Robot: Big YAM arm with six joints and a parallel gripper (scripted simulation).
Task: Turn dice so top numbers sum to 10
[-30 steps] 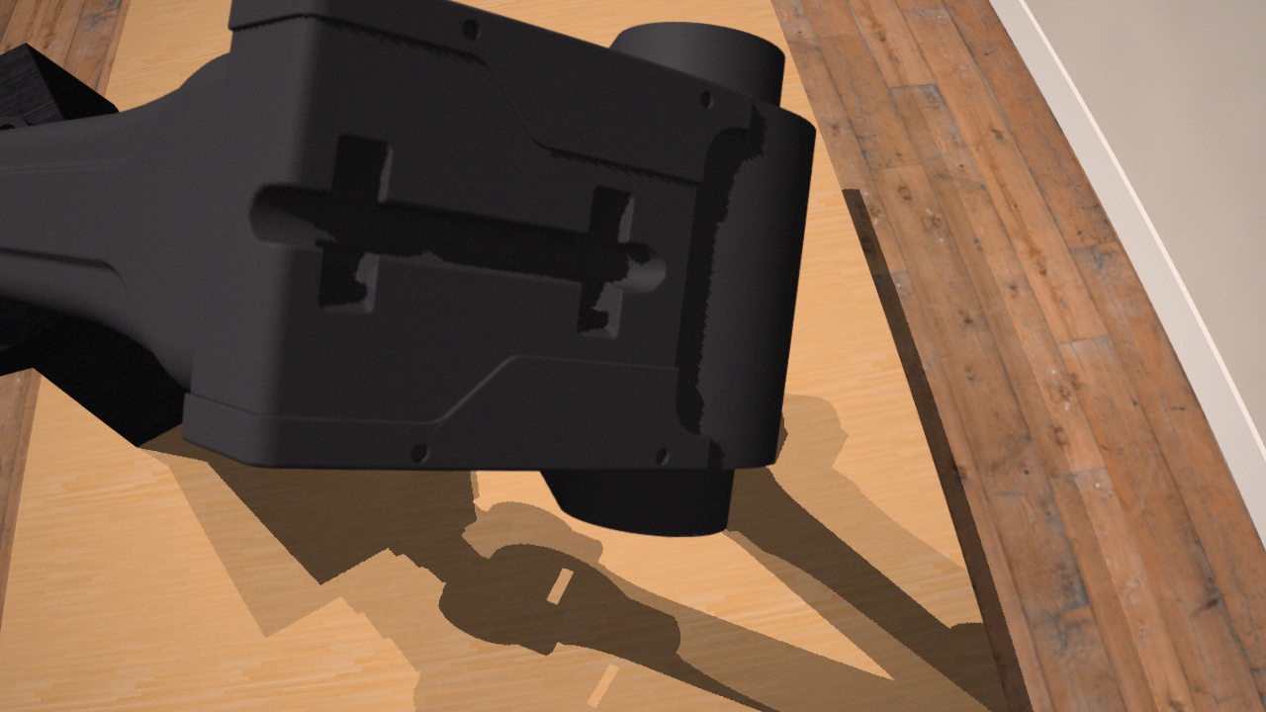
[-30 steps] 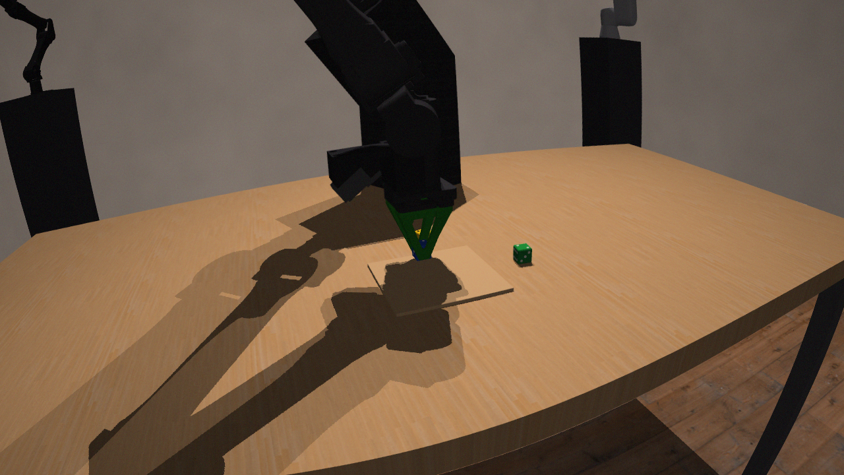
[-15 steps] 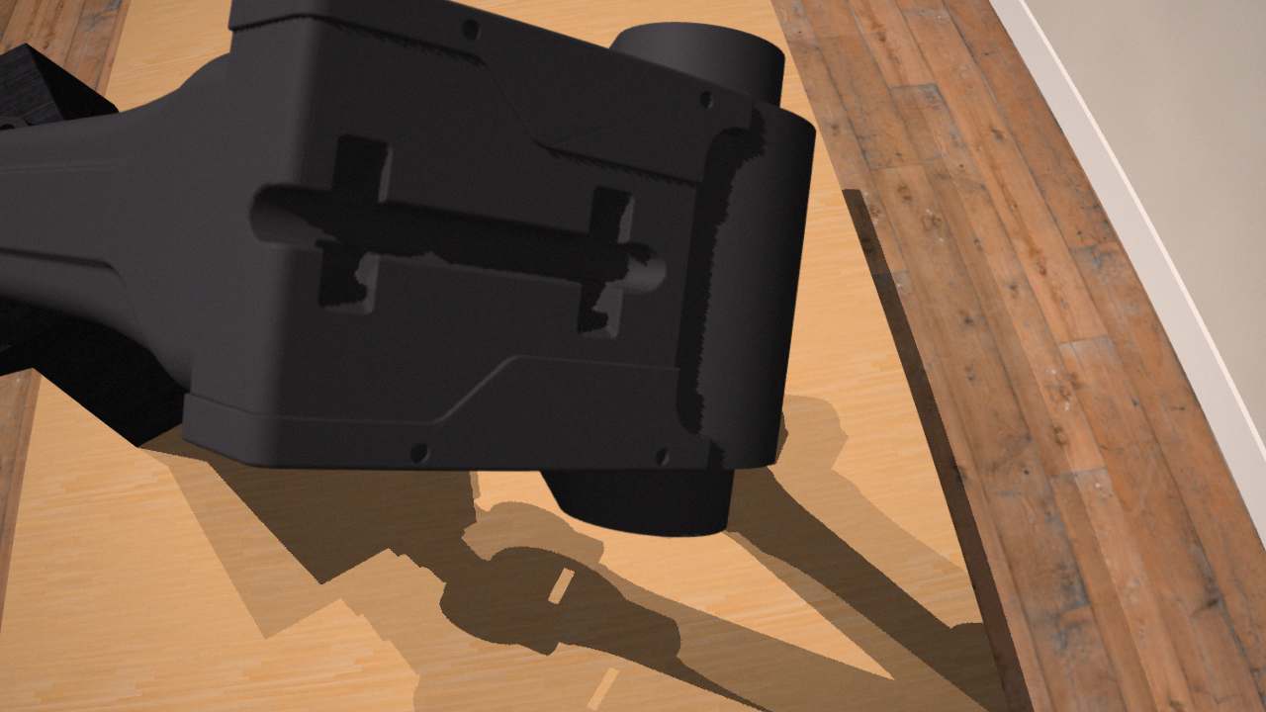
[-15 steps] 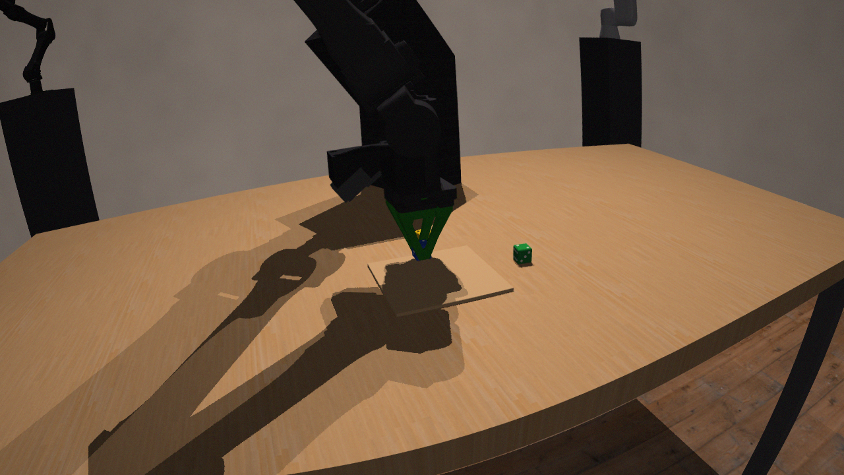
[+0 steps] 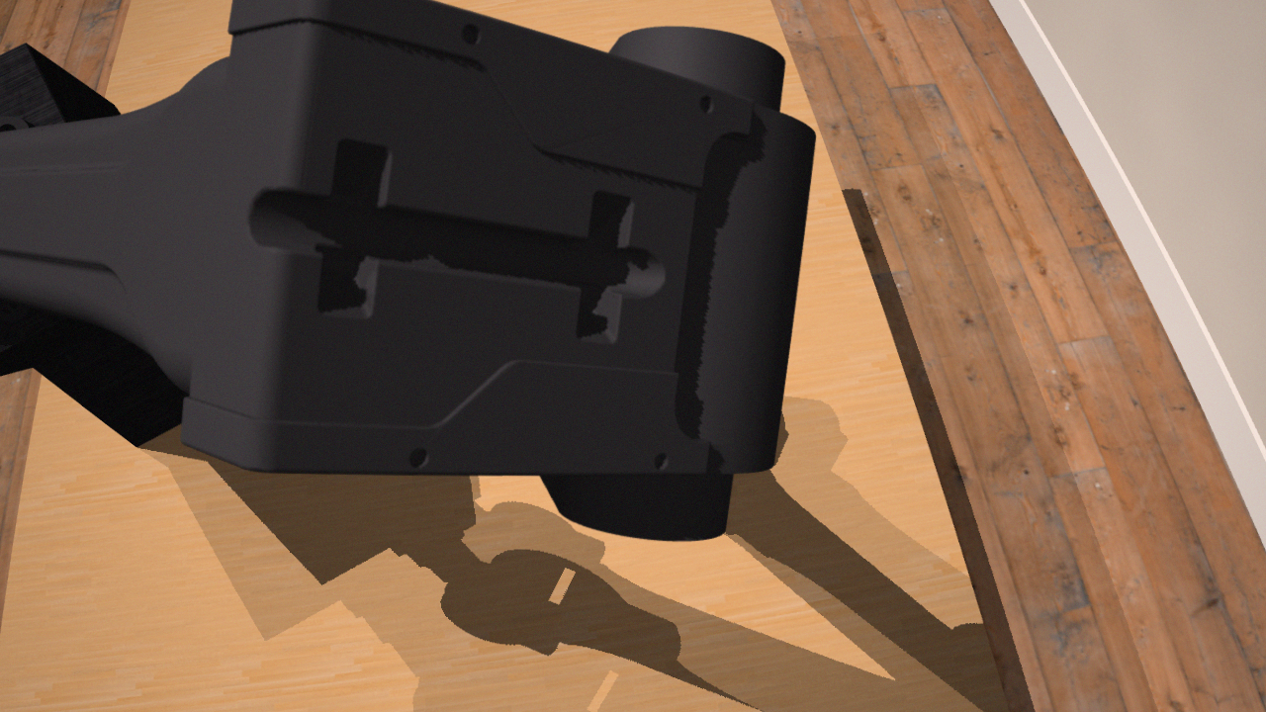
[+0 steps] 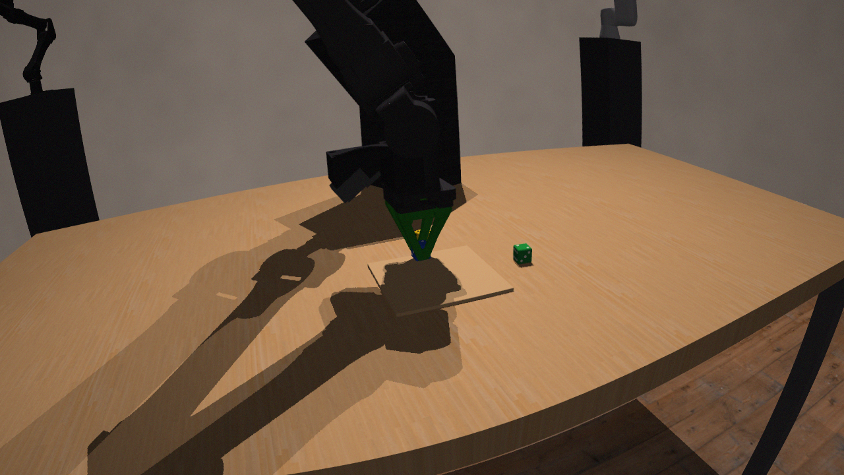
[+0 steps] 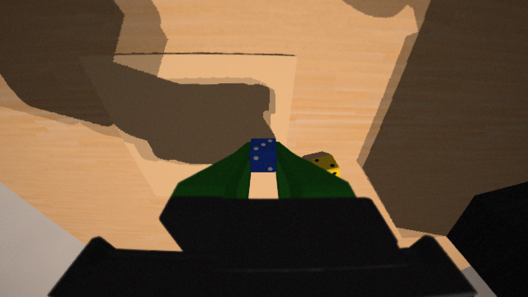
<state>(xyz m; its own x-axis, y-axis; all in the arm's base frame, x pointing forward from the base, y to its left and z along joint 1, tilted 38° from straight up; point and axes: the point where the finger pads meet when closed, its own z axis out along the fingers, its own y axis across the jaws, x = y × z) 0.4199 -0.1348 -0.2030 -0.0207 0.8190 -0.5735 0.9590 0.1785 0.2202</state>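
Now: the blue die right at my hand. Also, from my hand: green die (12 cm to the left, 5 cm ahead, 1 cm below); tan mat (5 cm ahead, 2 cm below); yellow die (6 cm behind, 2 cm to the left, 1 cm below).
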